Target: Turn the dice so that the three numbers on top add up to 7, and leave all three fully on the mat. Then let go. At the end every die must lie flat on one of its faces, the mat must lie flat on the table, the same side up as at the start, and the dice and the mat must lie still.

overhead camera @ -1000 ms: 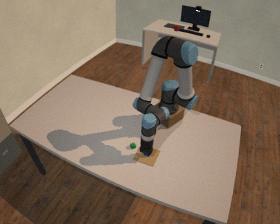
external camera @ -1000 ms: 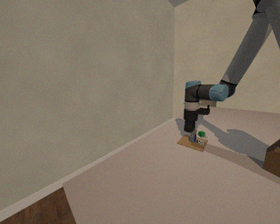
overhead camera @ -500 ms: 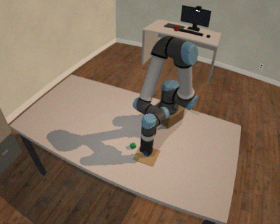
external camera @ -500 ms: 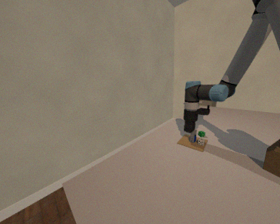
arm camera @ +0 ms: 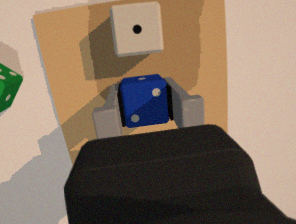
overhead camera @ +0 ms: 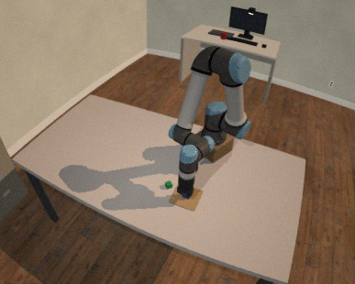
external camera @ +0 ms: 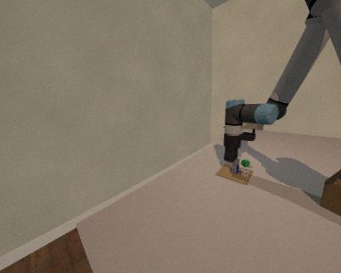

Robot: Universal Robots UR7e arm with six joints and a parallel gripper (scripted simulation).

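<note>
The blue die lies right at my hand. Also, from my hand: white die: 50 mm behind; green die: 110 mm to the right, 30 mm behind, 10 mm below; tan mat: 20 mm below.
</note>
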